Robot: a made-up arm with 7 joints.
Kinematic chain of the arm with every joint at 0, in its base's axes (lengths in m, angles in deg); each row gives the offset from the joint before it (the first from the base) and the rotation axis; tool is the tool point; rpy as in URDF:
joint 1: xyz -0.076 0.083 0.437 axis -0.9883 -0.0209 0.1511
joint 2: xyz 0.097 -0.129 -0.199 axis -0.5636 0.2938 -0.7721
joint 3: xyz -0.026 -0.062 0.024 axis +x
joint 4: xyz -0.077 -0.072 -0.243 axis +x
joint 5: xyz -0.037 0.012 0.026 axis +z
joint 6: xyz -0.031 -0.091 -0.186 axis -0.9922 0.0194 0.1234
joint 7: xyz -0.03 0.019 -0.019 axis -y
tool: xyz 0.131 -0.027 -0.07 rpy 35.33 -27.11 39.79
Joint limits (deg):
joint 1: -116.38..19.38
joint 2: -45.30..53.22
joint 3: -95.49..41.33
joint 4: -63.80..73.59
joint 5: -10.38..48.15
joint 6: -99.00..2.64
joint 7: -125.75..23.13
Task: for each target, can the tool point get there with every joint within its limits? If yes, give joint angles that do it. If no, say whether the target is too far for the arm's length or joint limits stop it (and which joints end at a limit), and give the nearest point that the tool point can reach.
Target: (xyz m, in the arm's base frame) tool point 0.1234 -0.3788 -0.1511
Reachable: yes | joints -8.64 -32.79 -80.28 37.83 25.77 -43.08 -34.78
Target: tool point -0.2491 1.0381 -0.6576
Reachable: no: too far | nearest point -0.1157 0.6681 -0.2420 | short by 0.572 m
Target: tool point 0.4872 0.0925 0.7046
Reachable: no: joint limits stop it (at a limit: joint 1, joint 3, joint 4, joint 5, joint 6) | nearest point 0.1680 0.3491 0.6980 | short by 0.410 m
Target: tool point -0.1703 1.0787 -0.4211
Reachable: no: too far | nearest point -0.0874 0.7614 -0.1548 | short by 0.422 m
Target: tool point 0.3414 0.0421 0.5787
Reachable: no: joint limits stop it (at a limit: joint 1, joint 3, joint 4, joint 5, joint 6) | nearest point 0.1238 0.3097 0.6699 | short by 0.357 m
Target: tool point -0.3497 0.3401 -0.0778
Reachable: yes | joints -58.48 22.91 -35.49 32.60 15.09 -66.04 -80.37
